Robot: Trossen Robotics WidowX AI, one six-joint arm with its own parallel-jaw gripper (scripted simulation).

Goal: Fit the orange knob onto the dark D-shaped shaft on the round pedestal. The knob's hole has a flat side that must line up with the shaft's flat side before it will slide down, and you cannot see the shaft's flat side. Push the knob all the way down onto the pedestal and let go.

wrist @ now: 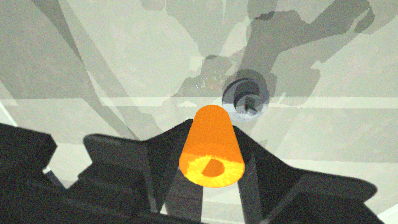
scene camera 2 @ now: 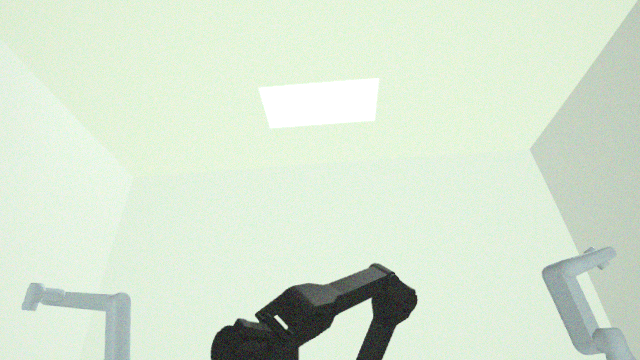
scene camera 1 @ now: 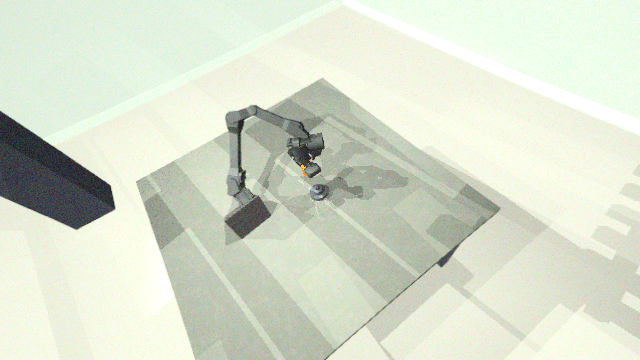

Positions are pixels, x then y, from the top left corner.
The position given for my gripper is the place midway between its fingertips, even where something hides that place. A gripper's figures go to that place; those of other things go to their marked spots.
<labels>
My gripper [wrist: 211, 125]: 0.11 m from the lens. An orange knob [wrist: 211, 157]: 0.07 m from the lens. A round pedestal [wrist: 245, 99]: 0.19 m from the lens. The marked spots on the round pedestal and the orange knob are 0.14 m apart.
</labels>
